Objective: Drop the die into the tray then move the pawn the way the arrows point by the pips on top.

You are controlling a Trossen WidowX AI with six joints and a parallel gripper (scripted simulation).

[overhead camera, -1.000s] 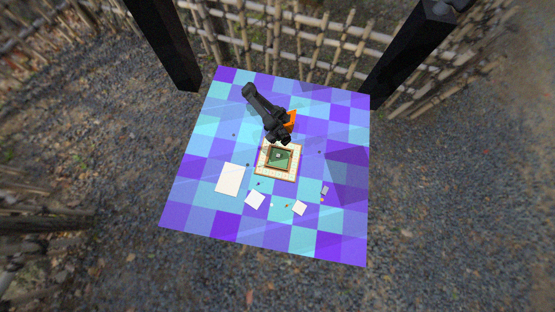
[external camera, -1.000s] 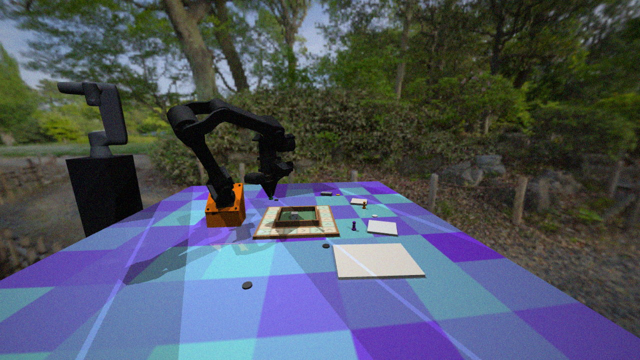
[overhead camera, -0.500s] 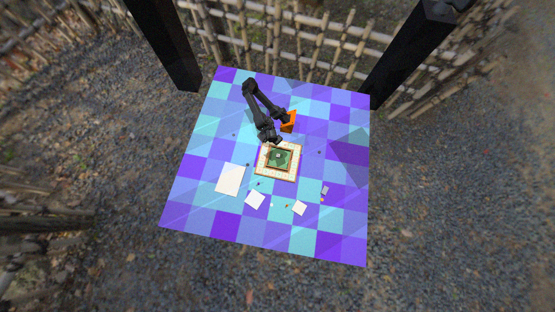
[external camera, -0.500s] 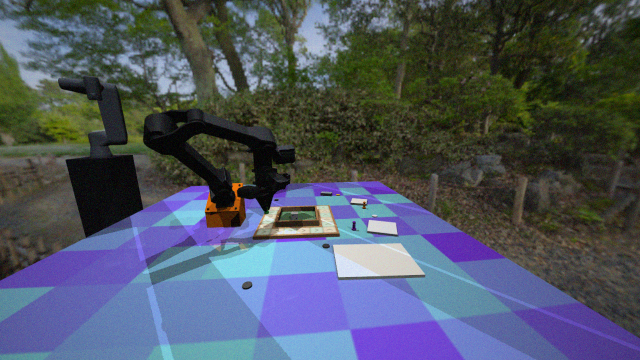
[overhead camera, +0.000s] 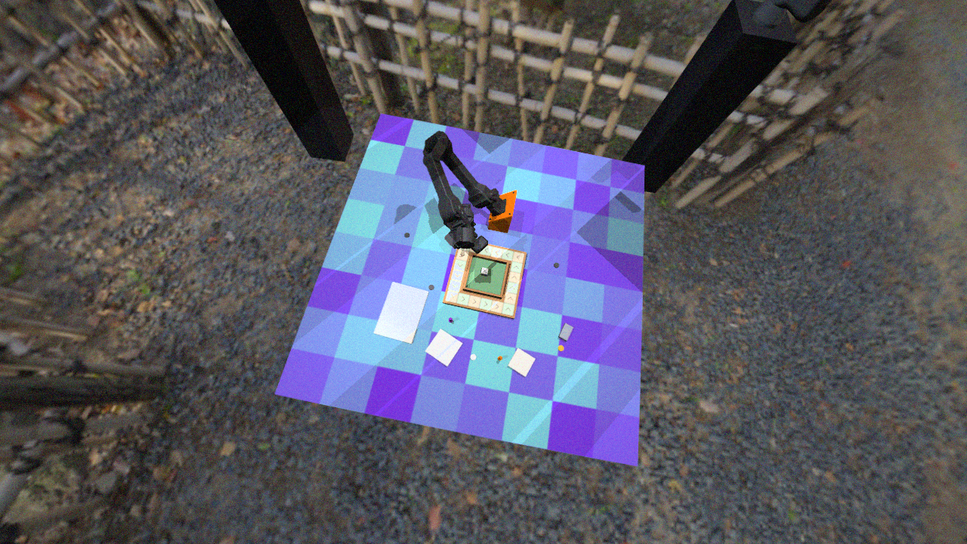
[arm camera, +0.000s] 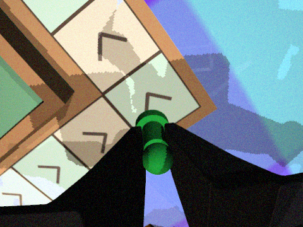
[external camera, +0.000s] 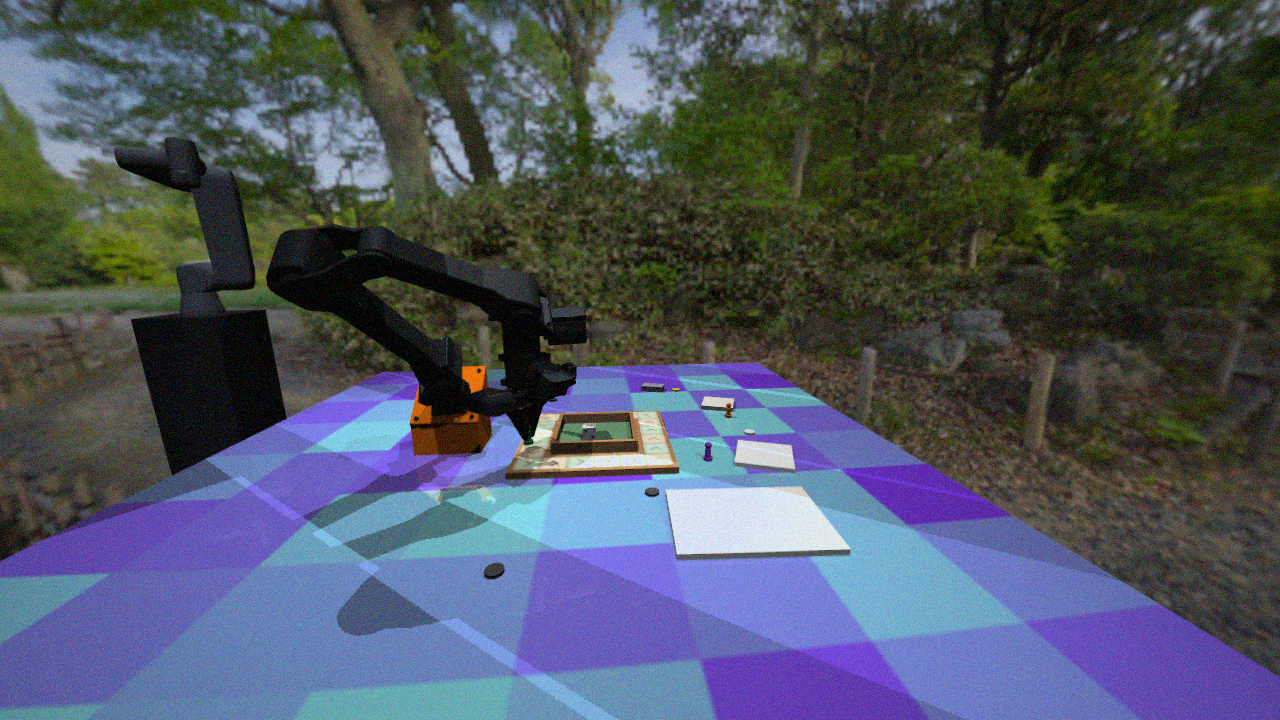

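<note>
The white die lies 110 mm ahead of my gripper tip, 90 mm to the left of it and 30 mm below it. Round my gripper tip: purple pawn: 310 mm ahead, 40 mm below, 10 mm to the right; then green pawn: 10 mm above; then green dice tray: 120 mm ahead, 100 mm to the left, 50 mm below.
</note>
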